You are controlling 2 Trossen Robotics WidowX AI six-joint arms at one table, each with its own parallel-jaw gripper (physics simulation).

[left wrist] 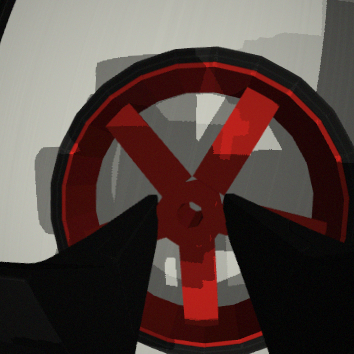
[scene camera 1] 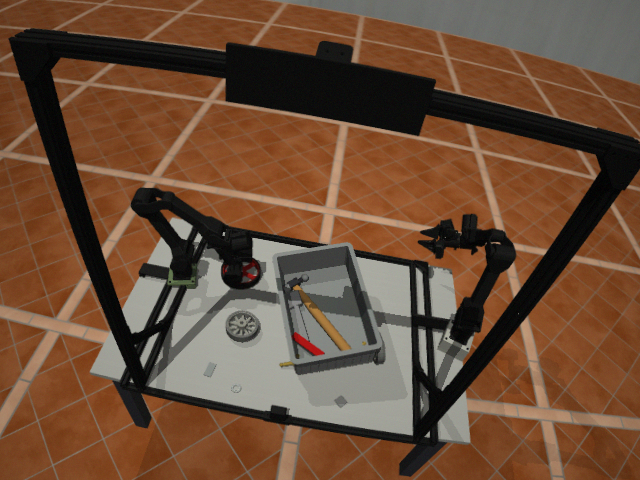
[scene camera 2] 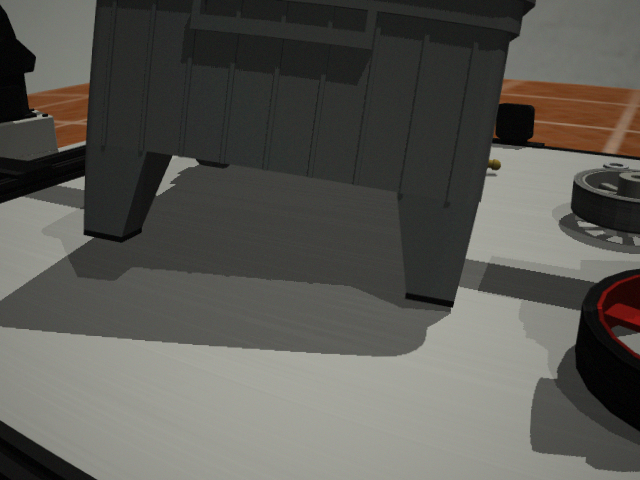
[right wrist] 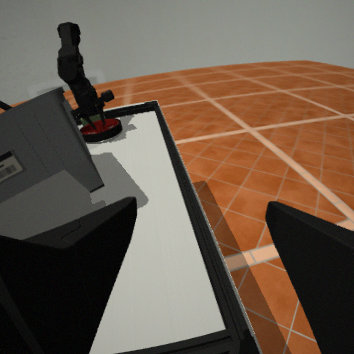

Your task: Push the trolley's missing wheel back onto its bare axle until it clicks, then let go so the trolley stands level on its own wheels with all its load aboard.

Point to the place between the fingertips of my left gripper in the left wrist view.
190, 202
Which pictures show my right gripper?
Scene camera 1 and the right wrist view only.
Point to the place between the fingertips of my left gripper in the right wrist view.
100, 127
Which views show the grey trolley tub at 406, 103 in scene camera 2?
Scene camera 1, scene camera 2 and the right wrist view only.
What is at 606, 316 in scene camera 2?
A red-spoked wheel.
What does my left gripper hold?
A red-spoked wheel.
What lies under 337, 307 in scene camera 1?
A grey trolley tub.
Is my right gripper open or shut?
Open.
